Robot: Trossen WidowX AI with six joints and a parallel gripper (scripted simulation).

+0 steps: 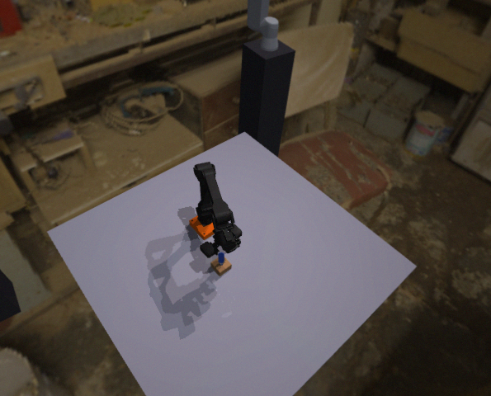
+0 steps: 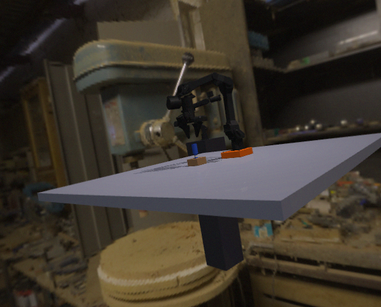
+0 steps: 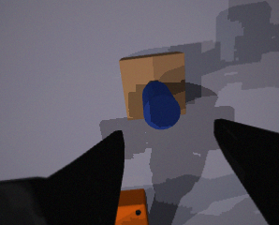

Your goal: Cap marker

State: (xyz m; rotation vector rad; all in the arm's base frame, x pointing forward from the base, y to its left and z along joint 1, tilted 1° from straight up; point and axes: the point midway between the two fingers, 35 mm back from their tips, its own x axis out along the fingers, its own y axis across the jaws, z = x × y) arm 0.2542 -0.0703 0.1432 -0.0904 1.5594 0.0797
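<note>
Now: gripper tip 60 mm above the blue cap. Round my gripper tip: holder block 120 mm below; blue marker 60 mm below.
</note>
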